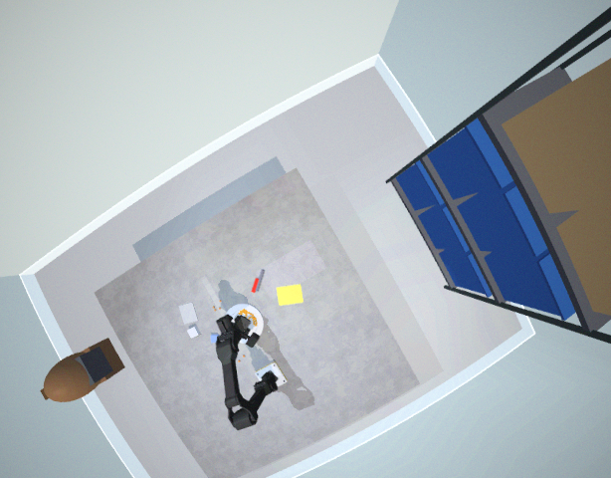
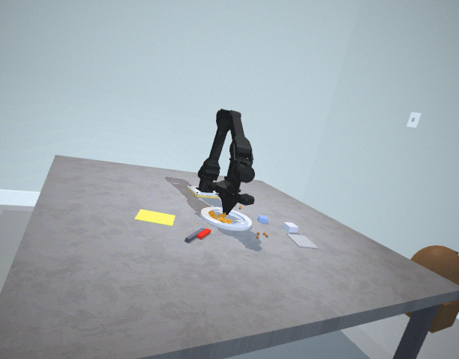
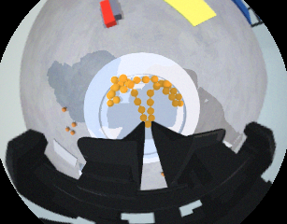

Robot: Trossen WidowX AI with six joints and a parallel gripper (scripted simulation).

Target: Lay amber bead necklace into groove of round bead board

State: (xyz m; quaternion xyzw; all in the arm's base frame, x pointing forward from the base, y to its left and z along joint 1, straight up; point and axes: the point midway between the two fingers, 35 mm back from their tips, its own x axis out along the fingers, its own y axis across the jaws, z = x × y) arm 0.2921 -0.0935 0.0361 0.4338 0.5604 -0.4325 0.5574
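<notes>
The round white bead board is 1 cm below my gripper tip. From my gripper tip the other things lie so: yellow sheet: 4 cm behind, 27 cm to the right, 2 cm below; blue block: 4 cm ahead, 17 cm to the left, 1 cm below; grey tool: 11 cm ahead, 18 cm to the right, 1 cm below.
</notes>
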